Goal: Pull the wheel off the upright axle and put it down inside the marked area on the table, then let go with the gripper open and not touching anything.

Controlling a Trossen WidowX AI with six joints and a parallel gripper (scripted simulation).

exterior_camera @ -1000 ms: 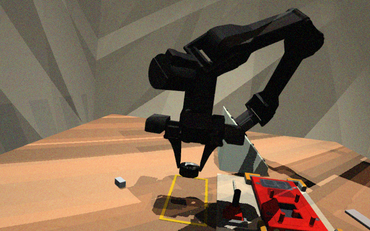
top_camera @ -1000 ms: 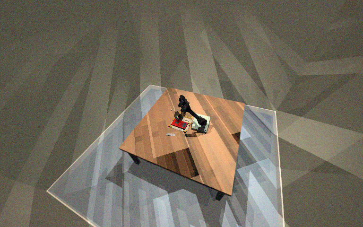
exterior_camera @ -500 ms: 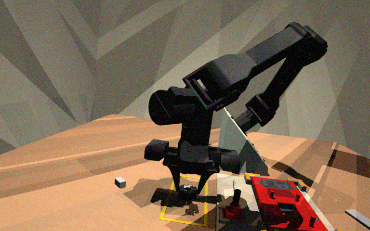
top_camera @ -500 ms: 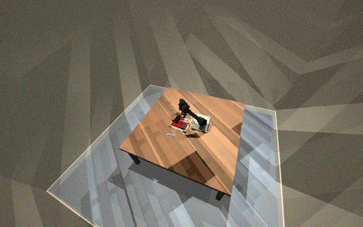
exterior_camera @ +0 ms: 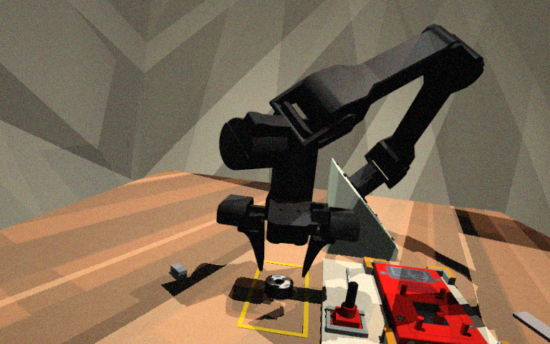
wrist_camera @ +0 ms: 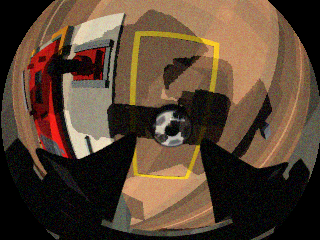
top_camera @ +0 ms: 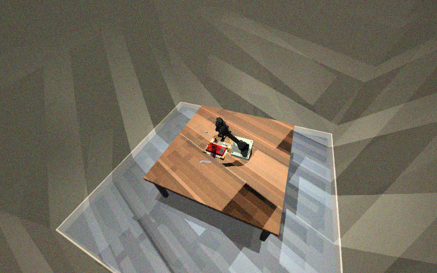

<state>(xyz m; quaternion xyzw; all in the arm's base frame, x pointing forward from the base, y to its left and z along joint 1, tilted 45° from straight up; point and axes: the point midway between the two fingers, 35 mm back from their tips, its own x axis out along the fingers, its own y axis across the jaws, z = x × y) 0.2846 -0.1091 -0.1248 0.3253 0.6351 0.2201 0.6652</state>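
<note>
The wheel lies 2 cm below my gripper tip. Also, from my gripper tip: upright axle 7 cm ahead, 8 cm to the left, 1 cm above; then grey cube 1 cm behind, 15 cm to the right, 2 cm below; then grey strip 9 cm ahead, 38 cm to the left, 3 cm below.
</note>
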